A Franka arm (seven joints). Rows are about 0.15 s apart.
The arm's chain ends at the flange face. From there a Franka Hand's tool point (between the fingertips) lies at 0.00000 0.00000 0.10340 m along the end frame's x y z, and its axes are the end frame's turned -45 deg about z.
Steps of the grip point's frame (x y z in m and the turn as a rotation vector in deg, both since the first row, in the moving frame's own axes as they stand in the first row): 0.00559 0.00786 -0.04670 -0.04 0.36 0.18; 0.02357 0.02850 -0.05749 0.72 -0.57 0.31; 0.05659 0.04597 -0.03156 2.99 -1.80 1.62; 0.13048 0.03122 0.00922 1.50 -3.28 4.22; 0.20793 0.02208 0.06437 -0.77 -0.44 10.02; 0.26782 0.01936 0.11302 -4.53 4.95 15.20
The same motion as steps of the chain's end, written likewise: 0.00900 0.00201 -0.04670 0.23 0.28 0.18; 0.03846 0.00368 -0.05748 0.11 -0.91 0.31; 0.07861 -0.00591 -0.03137 0.84 -3.39 1.62; 0.12051 -0.07223 0.00942 -1.26 -3.38 4.22; 0.16236 -0.13299 0.06438 -0.86 0.23 10.02; 0.19107 -0.17675 0.11372 0.30 6.70 15.20
